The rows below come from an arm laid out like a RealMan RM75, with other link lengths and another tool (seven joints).
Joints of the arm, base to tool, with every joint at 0 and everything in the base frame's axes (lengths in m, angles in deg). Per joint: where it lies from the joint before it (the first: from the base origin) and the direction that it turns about. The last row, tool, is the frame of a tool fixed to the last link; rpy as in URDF.
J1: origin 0 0 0.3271 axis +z
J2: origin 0 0 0 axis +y
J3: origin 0 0 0.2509 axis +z
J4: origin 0 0 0 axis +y
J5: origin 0 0 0.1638 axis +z
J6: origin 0 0 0 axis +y
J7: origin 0 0 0.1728 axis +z
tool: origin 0.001 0.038 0.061 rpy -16.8 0 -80
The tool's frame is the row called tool.
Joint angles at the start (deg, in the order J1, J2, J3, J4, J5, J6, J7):
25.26 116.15 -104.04 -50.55 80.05 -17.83 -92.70
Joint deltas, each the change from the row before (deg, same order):
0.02 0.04 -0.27 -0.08 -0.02 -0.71 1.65
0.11 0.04 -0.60 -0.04 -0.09 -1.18 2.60
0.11 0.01 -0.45 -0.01 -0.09 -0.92 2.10
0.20 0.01 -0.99 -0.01 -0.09 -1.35 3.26
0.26 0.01 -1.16 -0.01 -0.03 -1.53 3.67
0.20 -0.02 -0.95 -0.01 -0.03 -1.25 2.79
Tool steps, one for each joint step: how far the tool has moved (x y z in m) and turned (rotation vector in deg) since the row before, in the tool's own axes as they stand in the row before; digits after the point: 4 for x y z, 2 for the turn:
0.0009 -0.0024 -0.0005 0.26 0.00 1.60
0.0008 -0.0041 -0.0009 0.50 -0.04 2.30
0.0007 -0.0033 -0.0006 0.42 -0.04 1.83
-0.0009 -0.0053 -0.0014 0.73 -0.37 2.64
-0.0014 -0.0062 -0.0017 0.88 -0.51 2.99
-0.0011 -0.0049 -0.0014 0.74 -0.38 2.22

